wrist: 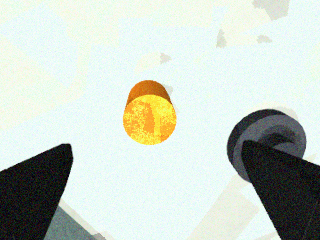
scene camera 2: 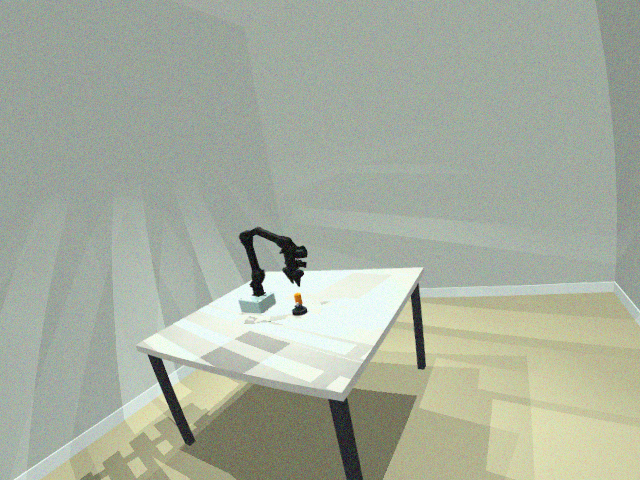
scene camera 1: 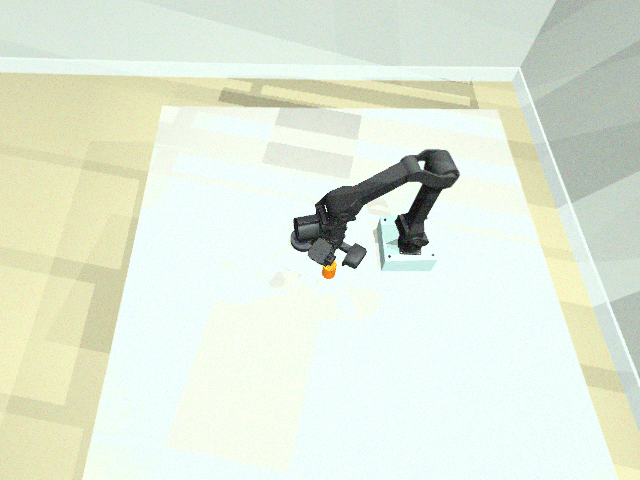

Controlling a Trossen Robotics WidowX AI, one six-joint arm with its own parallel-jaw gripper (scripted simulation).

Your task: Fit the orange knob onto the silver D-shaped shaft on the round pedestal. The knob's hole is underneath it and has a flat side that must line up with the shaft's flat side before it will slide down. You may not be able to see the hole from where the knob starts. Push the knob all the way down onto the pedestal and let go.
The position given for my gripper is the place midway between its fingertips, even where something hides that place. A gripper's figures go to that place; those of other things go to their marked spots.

Scene:
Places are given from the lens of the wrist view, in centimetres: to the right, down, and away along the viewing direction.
my gripper (wrist: 158, 150): 0, 2, 12
orange knob (wrist: 149, 118): -1, 0, 17
round pedestal (wrist: 272, 127): 11, 1, 22
The marked spots on the round pedestal and the orange knob are 13 cm apart.

